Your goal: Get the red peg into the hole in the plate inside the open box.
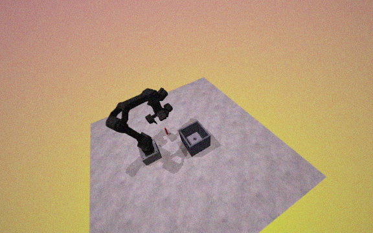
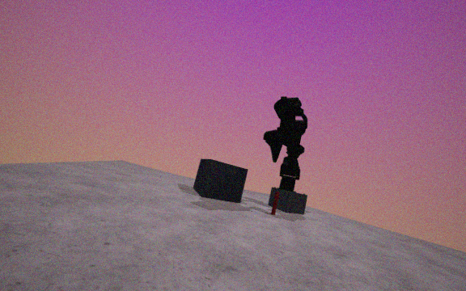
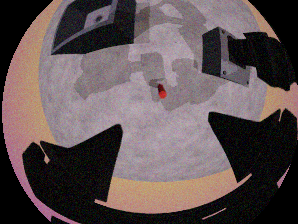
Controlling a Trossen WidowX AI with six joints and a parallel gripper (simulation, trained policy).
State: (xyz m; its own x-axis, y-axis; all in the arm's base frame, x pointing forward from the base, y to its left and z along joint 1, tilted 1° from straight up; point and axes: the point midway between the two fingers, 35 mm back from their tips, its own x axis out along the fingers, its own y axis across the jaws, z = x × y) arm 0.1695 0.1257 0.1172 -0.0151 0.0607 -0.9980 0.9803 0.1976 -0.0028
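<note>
Now: gripper tip 13 cm above the red peg. From my gripper tip the other things lie so: plate 19 cm to the right, 15 cm ahead, 13 cm below.
</note>
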